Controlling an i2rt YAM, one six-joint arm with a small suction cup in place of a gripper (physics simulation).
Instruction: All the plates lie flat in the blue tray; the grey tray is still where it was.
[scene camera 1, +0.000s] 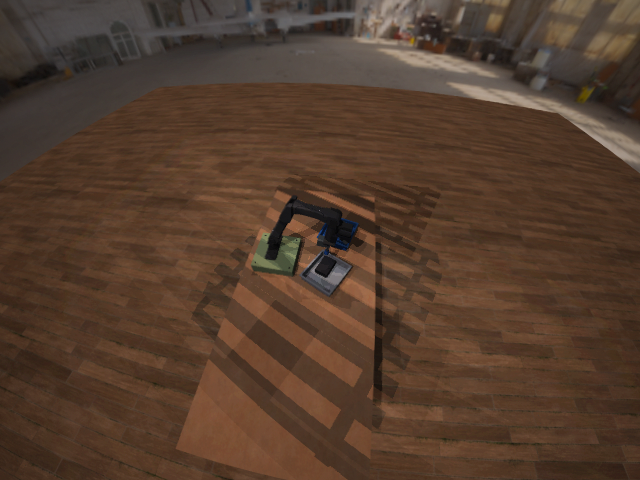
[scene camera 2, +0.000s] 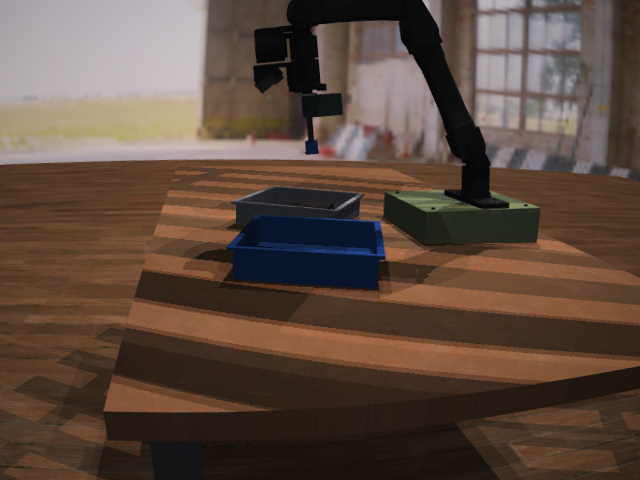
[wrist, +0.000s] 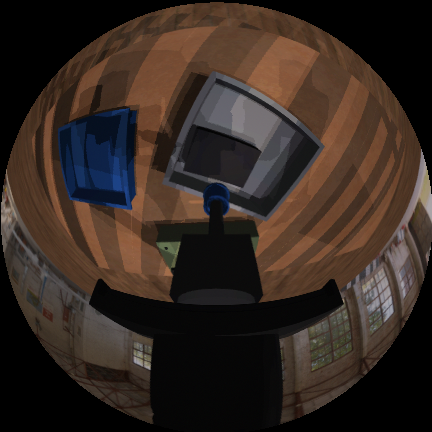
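Pixels of known places: hand at its tool point: (scene camera 1: 326, 253) (scene camera 2: 312, 153) (wrist: 215, 194); arm's base at its link origin: (scene camera 1: 274, 247) (scene camera 2: 475, 200).
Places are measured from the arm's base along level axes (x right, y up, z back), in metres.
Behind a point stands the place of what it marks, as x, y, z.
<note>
Dark, nearly black square plates (scene camera 1: 325, 266) @(0.085, -0.028, -0.353) (scene camera 2: 316, 204) @(0.084, -0.028, -0.335) (wrist: 220, 157) @(0.072, -0.028, -0.356) lie in the grey tray (scene camera 1: 338, 274) @(0.110, -0.065, -0.440) (scene camera 2: 245, 214) @(0.059, -0.044, -0.488) (wrist: 225, 107) @(0.087, -0.065, -0.448), seemingly flat and stacked; I cannot tell how many. They sit off-centre, towards the tray's left and near sides in the wrist view. The blue tray (scene camera 1: 356, 227) @(-0.266, -0.018, -0.534) (scene camera 2: 305, 268) @(-0.334, -0.045, -0.437) (wrist: 100, 165) @(-0.219, -0.065, -0.377) stands apart beside the grey tray, and no plate shows in it in the wrist view. My suction cup (scene camera 1: 326, 252) (scene camera 2: 311, 152) (wrist: 216, 199) @(0.060, 0.083, -0.353) is free, holds nothing and hangs above the trays' height, near the grey tray's rim in the wrist view.
The arm stands on a green base block (scene camera 1: 285, 260) @(0.089, -0.007, -0.098) (scene camera 2: 480, 227) @(-0.107, -0.036, -0.038) (wrist: 168, 248) @(-0.075, -0.005, -0.132), beside both trays. The arm's forearm and wrist cover part of the blue tray in scene camera 1. The wooden table (scene camera 1: 227, 413) @(0.940, -0.068, 0.000) (scene camera 2: 310, 356) @(-0.579, -0.068, -0.477) has its edge beyond the blue tray.
</note>
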